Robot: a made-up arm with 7 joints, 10 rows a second.
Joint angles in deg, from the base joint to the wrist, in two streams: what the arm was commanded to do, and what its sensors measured. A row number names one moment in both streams.
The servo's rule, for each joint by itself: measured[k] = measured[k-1] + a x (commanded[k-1-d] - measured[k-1]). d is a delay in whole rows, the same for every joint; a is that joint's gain. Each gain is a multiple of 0.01, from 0.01 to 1. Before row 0 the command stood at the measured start. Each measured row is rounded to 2 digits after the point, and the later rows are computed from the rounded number. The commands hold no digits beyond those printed.
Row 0, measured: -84.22, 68.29, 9.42, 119.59, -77.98, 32.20, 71.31
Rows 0 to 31, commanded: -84.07, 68.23, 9.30, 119.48, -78.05, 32.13, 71.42; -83.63, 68.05, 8.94, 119.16, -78.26, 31.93, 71.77; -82.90, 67.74, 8.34, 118.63, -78.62, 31.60, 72.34; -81.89, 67.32, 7.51, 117.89, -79.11, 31.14, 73.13; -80.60, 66.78, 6.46, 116.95, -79.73, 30.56, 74.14; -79.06, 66.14, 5.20, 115.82, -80.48, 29.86, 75.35; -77.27, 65.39, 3.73, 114.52, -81.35, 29.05, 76.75; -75.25, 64.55, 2.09, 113.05, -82.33, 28.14, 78.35; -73.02, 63.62, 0.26, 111.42, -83.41, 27.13, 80.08; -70.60, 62.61, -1.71, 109.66, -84.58, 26.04, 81.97; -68.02, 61.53, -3.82, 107.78, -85.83, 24.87, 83.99; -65.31, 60.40, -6.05, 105.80, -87.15, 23.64, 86.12; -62.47, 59.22, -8.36, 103.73, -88.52, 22.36, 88.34; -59.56, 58.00, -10.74, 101.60, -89.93, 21.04, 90.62; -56.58, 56.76, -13.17, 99.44, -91.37, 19.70, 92.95; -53.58, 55.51, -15.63, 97.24, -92.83, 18.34, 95.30; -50.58, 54.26, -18.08, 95.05, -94.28, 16.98, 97.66; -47.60, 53.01, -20.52, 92.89, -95.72, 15.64, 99.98; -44.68, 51.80, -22.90, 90.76, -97.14, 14.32, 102.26; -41.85, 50.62, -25.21, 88.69, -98.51, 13.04, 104.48; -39.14, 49.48, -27.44, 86.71, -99.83, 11.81, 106.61; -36.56, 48.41, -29.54, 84.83, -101.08, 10.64, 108.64; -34.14, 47.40, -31.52, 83.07, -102.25, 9.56, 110.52; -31.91, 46.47, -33.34, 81.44, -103.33, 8.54, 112.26; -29.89, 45.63, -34.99, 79.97, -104.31, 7.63, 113.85; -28.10, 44.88, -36.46, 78.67, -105.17, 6.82, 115.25; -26.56, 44.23, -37.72, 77.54, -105.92, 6.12, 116.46; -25.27, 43.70, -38.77, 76.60, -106.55, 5.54, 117.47; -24.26, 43.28, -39.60, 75.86, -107.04, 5.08, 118.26; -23.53, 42.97, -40.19, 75.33, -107.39, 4.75, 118.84; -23.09, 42.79, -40.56, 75.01, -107.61, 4.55, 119.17; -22.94, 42.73, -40.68, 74.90, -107.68, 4.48, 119.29
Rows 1 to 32, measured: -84.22, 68.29, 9.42, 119.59, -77.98, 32.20, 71.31; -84.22, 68.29, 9.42, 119.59, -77.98, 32.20, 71.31; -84.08, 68.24, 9.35, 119.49, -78.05, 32.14, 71.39; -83.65, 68.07, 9.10, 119.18, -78.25, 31.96, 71.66; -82.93, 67.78, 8.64, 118.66, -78.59, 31.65, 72.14; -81.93, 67.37, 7.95, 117.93, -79.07, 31.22, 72.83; -80.65, 66.84, 7.04, 117.00, -79.68, 30.66, 73.75; -79.12, 66.22, 5.92, 115.88, -80.42, 29.98, 74.87; -77.34, 65.48, 4.58, 114.59, -81.28, 29.19, 76.19; -75.33, 64.65, 3.06, 113.13, -82.26, 28.30, 77.70; -73.11, 63.73, 1.35, 111.51, -83.33, 27.31, 79.37; -70.70, 62.73, -0.52, 109.75, -84.49, 26.23, 81.19; -68.13, 61.66, -2.53, 107.88, -85.74, 25.07, 83.15; -65.42, 60.54, -4.68, 105.90, -87.05, 23.85, 85.23; -62.59, 59.37, -6.92, 103.84, -88.42, 22.58, 87.41; -59.68, 58.15, -9.25, 101.71, -89.82, 21.27, 89.66; -56.70, 56.91, -11.64, 99.55, -91.26, 19.94, 91.96; -53.70, 55.66, -14.07, 97.36, -92.72, 18.58, 94.30; -50.70, 54.41, -16.52, 95.17, -94.17, 17.22, 96.65; -47.72, 53.16, -18.96, 93.00, -95.61, 15.88, 98.98; -44.80, 51.95, -21.36, 90.87, -97.03, 14.55, 101.28; -41.97, 50.77, -23.71, 88.80, -98.41, 13.27, 103.52; -39.25, 49.62, -25.99, 86.81, -99.73, 12.03, 105.68; -36.67, 48.54, -28.16, 84.93, -100.99, 10.85, 107.75; -34.24, 47.53, -30.21, 83.16, -102.16, 9.75, 109.69; -32.00, 46.59, -32.12, 81.53, -103.25, 8.72, 111.49; -29.97, 45.74, -33.87, 80.05, -104.24, 7.79, 113.14; -28.17, 44.97, -35.45, 78.74, -105.10, 6.97, 114.62; -26.62, 44.31, -36.83, 77.60, -105.86, 6.25, 115.91; -25.32, 43.77, -38.01, 76.65, -106.50, 5.65, 117.00; -24.30, 43.33, -38.98, 75.90, -107.00, 5.17, 117.88; -23.56, 43.01, -39.72, 75.36, -107.36, 4.81, 118.55
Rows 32 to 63, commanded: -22.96, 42.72, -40.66, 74.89, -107.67, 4.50, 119.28; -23.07, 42.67, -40.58, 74.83, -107.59, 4.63, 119.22; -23.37, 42.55, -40.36, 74.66, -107.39, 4.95, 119.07; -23.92, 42.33, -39.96, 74.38, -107.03, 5.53, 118.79; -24.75, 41.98, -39.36, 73.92, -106.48, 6.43, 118.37; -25.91, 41.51, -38.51, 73.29, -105.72, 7.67, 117.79; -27.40, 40.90, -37.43, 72.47, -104.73, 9.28, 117.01; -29.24, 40.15, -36.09, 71.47, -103.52, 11.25, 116.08; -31.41, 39.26, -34.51, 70.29, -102.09, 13.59, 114.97; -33.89, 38.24, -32.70, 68.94, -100.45, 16.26, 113.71; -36.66, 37.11, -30.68, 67.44, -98.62, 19.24, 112.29; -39.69, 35.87, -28.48, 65.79, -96.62, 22.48, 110.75; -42.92, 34.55, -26.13, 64.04, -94.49, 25.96, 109.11; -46.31, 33.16, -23.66, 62.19, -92.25, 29.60, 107.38; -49.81, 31.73, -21.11, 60.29, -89.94, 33.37, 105.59; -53.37, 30.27, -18.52, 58.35, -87.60, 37.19, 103.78; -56.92, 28.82, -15.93, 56.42, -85.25, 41.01, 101.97; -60.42, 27.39, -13.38, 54.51, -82.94, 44.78, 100.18; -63.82, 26.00, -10.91, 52.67, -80.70, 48.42, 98.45; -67.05, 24.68, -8.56, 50.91, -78.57, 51.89, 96.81; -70.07, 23.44, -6.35, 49.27, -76.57, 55.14, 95.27; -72.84, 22.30, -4.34, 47.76, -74.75, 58.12, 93.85; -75.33, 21.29, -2.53, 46.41, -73.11, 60.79, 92.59; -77.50, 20.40, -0.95, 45.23, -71.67, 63.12, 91.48; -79.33, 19.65, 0.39, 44.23, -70.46, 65.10, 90.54; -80.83, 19.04, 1.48, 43.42, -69.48, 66.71, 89.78; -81.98, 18.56, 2.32, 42.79, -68.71, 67.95, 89.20; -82.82, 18.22, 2.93, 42.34, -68.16, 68.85, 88.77; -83.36, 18.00, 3.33, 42.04, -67.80, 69.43, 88.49; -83.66, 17.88, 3.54, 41.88, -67.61, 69.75, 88.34; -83.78, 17.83, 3.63, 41.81, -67.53, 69.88, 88.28; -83.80, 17.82, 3.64, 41.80, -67.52, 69.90, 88.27
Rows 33 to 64, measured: -23.11, 42.81, -40.23, 75.03, -107.59, 4.59, 118.98; -22.95, 42.74, -40.50, 74.91, -107.67, 4.50, 119.20; -22.96, 42.72, -40.60, 74.89, -107.67, 4.50, 119.26; -23.07, 42.68, -40.59, 74.83, -107.60, 4.61, 119.23; -23.36, 42.56, -40.45, 74.67, -107.40, 4.90, 119.12; -23.90, 42.36, -40.15, 74.39, -107.06, 5.44, 118.89; -24.72, 42.02, -39.67, 73.94, -106.52, 6.28, 118.53; -25.86, 41.57, -38.96, 73.32, -105.78, 7.46, 118.01; -27.34, 40.97, -38.03, 72.51, -104.80, 9.01, 117.31; -29.16, 40.24, -36.85, 71.52, -103.61, 10.91, 116.45; -31.32, 39.37, -35.42, 70.35, -102.20, 13.19, 115.41; -33.79, 38.36, -33.76, 69.01, -100.57, 15.80, 114.22; -36.55, 37.25, -31.88, 67.52, -98.76, 18.72, 112.87; -39.56, 36.02, -29.81, 65.88, -96.77, 21.92, 111.39; -42.79, 34.71, -27.57, 64.13, -94.65, 25.35, 109.79; -46.17, 33.33, -25.18, 62.29, -92.42, 28.96, 108.10; -49.66, 31.91, -22.70, 60.39, -90.11, 32.71, 106.34; -53.22, 30.45, -20.15, 58.45, -87.78, 36.52, 104.55; -56.77, 29.00, -17.58, 56.52, -85.43, 40.34, 102.74; -60.27, 27.57, -15.02, 54.61, -83.11, 44.11, 100.95; -63.68, 26.17, -12.51, 52.77, -80.87, 47.77, 99.20; -66.92, 24.84, -10.10, 51.00, -78.73, 51.27, 97.53; -69.94, 23.59, -7.81, 49.36, -76.72, 54.56, 95.95; -72.72, 22.44, -5.69, 47.84, -74.89, 57.59, 94.48; -75.23, 21.42, -3.76, 46.48, -73.23, 60.31, 93.16; -77.41, 20.51, -2.05, 45.29, -71.78, 62.70, 91.98; -79.25, 19.74, -0.56, 44.28, -70.55, 64.74, 90.97; -80.77, 19.12, 0.68, 43.46, -69.55, 66.41, 90.14; -81.93, 18.62, 1.68, 42.82, -68.77, 67.72, 89.48; -82.78, 18.26, 2.44, 42.36, -68.20, 68.68, 88.98; -83.34, 18.03, 2.98, 42.06, -67.83, 69.32, 88.64; -83.65, 17.90, 3.32, 41.89, -67.63, 69.69, 88.43
